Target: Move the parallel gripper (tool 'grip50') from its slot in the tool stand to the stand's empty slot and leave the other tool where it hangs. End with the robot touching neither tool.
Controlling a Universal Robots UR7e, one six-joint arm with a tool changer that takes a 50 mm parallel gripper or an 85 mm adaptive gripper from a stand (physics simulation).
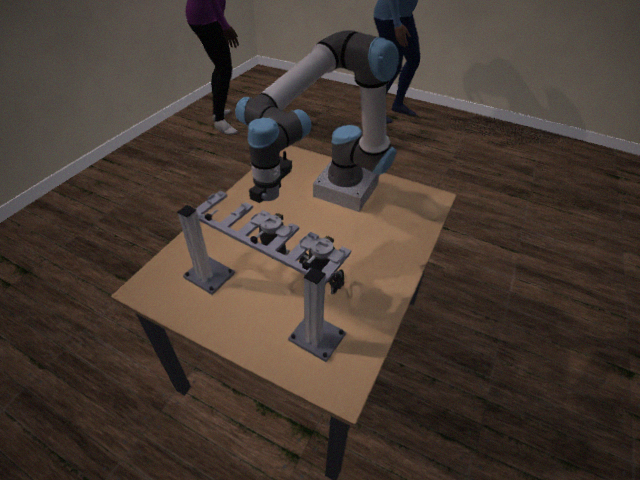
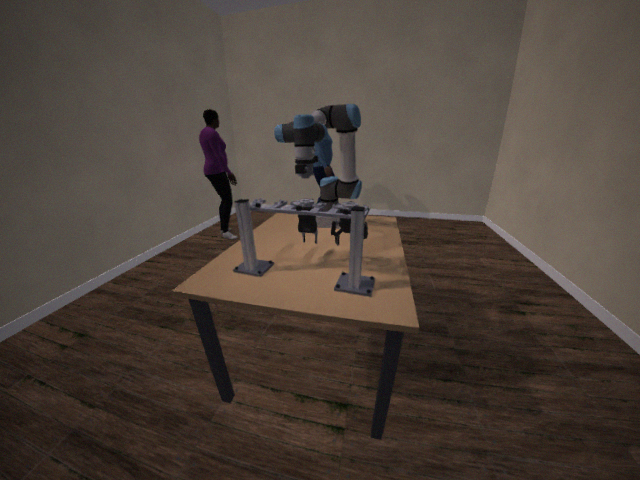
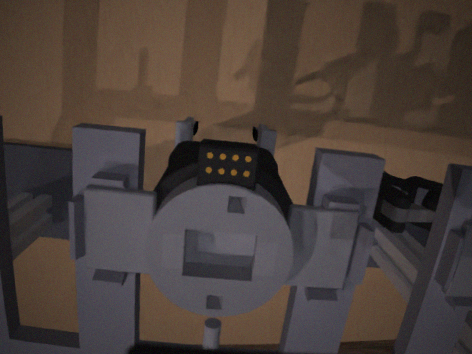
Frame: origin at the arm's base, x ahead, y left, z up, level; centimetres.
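Where they show: arm's base at its link origin: (image 1: 345, 176).
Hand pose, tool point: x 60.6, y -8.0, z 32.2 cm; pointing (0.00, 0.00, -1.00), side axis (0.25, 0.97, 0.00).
Things, the pixels of their top centre, and the offset from my tool point. "spot": a spot on its surface instead. Level surfaces: height alone.
- stand's left post at a spot on its surface: (image 1: 196, 245) (image 2: 248, 231) spot: dx +6.9, dy -23.5, dz -21.3 cm
- right post at a spot on its surface: (image 1: 313, 310) spot: dx +19.2, dy +19.9, dz -20.8 cm
- table at its surface level: dz -40.3 cm
The parallel gripper (image 2: 310, 240) (image 3: 226, 130) hangs in the middle slot of the tool stand (image 1: 233, 233) (image 2: 281, 210) (image 3: 107, 317), its side plates resting on two stand arms. Its fingers are apart with nothing between them. Its round grey coupling plate (image 1: 271, 223) (image 3: 222, 295) is uncovered. The arm's bare tool changer (image 1: 270, 193) (image 2: 304, 171) is above the stand, apart from both tools. The adaptive gripper (image 1: 321, 248) (image 2: 352, 225) (image 3: 397, 211) hangs in the slot nearest the right post. The slot at the left post, between two arms (image 1: 240, 211), is empty.
The stand's left post (image 1: 196, 245) (image 2: 248, 237) and right post (image 1: 313, 310) (image 2: 356, 250) rise from the table (image 1: 248, 330) (image 2: 310, 302). The robot's base block (image 1: 336, 193) is behind the stand. Two people (image 1: 217, 56) (image 1: 400, 46) stand beyond the table.
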